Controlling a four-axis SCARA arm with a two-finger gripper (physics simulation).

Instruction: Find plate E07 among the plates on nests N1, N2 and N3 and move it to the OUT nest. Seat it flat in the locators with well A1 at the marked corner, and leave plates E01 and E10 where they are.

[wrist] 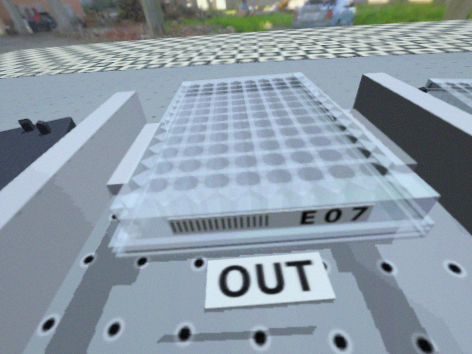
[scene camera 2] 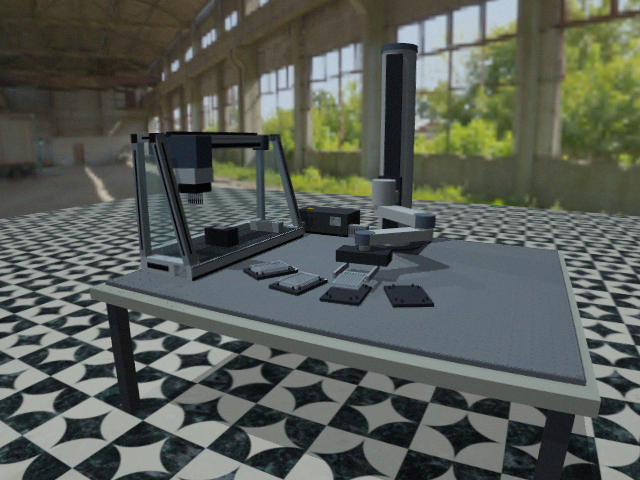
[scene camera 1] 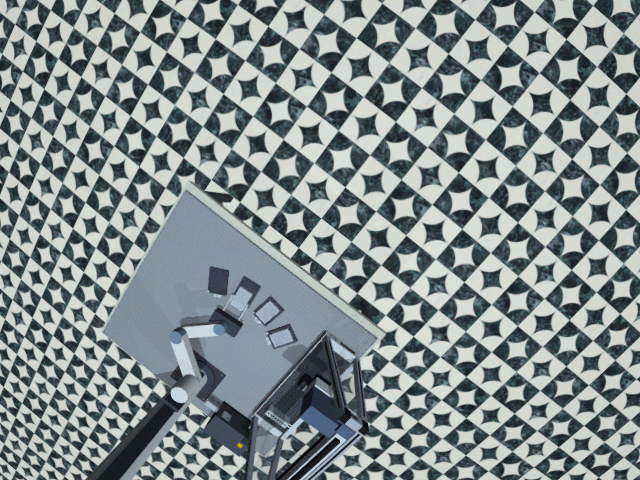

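Seen in the pictures: gripper, fingertip midpoint: point(wrist: 249, 104) point(scene camera 2: 350, 277) point(scene camera 1: 240, 299); arm's base, origin of the base link: point(scene camera 2: 393, 246).
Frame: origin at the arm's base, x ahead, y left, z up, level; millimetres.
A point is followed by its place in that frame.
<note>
Plate E07 point(scene camera 1: 240, 298) @(x 691, y 72, z 52 mm) point(scene camera 2: 351, 279) @(x 699, y 73, z 55 mm) point(wrist: 250, 145) @(x 660, y 65, z 56 mm) is a clear well plate; its E07 label is readable in the wrist view. My gripper point(scene camera 1: 236, 305) @(x 692, y 66, z 59 mm) point(scene camera 2: 355, 273) @(x 692, y 66, z 59 mm) point(wrist: 249, 104) @(x 692, y 66, z 59 mm) is shut on its long sides and holds it about level. The plate overlaps the dark OUT nest point(scene camera 1: 251, 284) @(x 793, y 72, z 25 mm) point(scene camera 2: 344, 296) @(x 774, y 82, z 25 mm) in the scene views, shifted toward the arm, with the nest's far part uncovered. The OUT sign point(wrist: 270, 281) @(x 630, y 58, z 15 mm) shows in front of the plate in the wrist view. The plate hides the nest there, and the marked corner and the exact gap below cannot be made out.
An empty dark nest point(scene camera 1: 218, 280) @(x 679, y 248, z 25 mm) point(scene camera 2: 408, 295) @(x 682, y 253, z 25 mm) point(wrist: 27, 150) @(x 712, y 225, z 25 mm) is on one side. On the other side, two nests bear clear plates point(scene camera 1: 268, 312) @(x 724, y -111, z 39 mm) point(scene camera 1: 282, 336) @(x 652, y -268, z 38 mm) point(scene camera 2: 299, 281) @(x 746, y -87, z 38 mm) point(scene camera 2: 268, 268) @(x 668, y -255, z 38 mm), their labels unreadable. Beyond stands a framed machine point(scene camera 2: 178, 206) @(x 831, y -510, z 265 mm). A dark box point(scene camera 1: 227, 428) @(x -65, y -364, z 128 mm) point(scene camera 2: 328, 220) @(x -34, y -353, z 89 mm) is near the arm's base.
</note>
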